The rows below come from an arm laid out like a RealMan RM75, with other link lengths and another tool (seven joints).
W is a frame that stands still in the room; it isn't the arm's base.
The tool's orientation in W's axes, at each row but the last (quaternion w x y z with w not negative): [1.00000, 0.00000, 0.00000, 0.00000]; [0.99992, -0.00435, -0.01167, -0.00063]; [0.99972, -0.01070, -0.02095, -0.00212]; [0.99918, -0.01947, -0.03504, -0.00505]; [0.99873, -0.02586, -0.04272, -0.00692]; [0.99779, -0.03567, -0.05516, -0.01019]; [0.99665, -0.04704, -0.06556, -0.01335]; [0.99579, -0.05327, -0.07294, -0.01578]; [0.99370, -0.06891, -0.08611, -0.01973]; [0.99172, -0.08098, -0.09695, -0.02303]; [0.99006, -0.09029, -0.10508, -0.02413]
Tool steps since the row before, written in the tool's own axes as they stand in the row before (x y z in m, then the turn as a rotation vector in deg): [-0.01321, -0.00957, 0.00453, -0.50, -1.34, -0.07]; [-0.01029, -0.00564, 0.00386, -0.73, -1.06, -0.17]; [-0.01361, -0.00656, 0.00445, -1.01, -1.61, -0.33]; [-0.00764, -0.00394, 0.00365, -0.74, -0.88, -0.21]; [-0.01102, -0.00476, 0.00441, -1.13, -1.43, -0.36]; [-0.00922, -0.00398, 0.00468, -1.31, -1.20, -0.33]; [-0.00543, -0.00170, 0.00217, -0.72, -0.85, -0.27]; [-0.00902, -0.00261, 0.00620, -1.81, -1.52, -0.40]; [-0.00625, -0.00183, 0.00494, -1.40, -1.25, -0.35]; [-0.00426, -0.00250, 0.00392, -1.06, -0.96, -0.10]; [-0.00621, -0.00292, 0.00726, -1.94, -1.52, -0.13]
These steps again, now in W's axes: [-0.01321, -0.00957, 0.00453, -0.50, -1.34, -0.07]; [-0.01038, -0.00559, 0.00367, -0.73, -1.06, -0.18]; [-0.01381, -0.00641, 0.00401, -1.00, -1.61, -0.34]; [-0.00792, -0.00373, 0.00325, -0.73, -0.88, -0.23]; [-0.01143, -0.00439, 0.00369, -1.12, -1.43, -0.38]; [-0.00977, -0.00348, 0.00390, -1.29, -1.20, -0.39]; [-0.00572, -0.00137, 0.00158, -0.71, -0.86, -0.28]; [-0.00991, -0.00171, 0.00504, -1.79, -1.51, -0.50]; [-0.00708, -0.00095, 0.00398, -1.38, -1.25, -0.42]; [-0.00507, -0.00169, 0.00335, -1.08, -0.93, -0.15]; [-0.00774, -0.00136, 0.00617, -1.97, -1.46, -0.27]
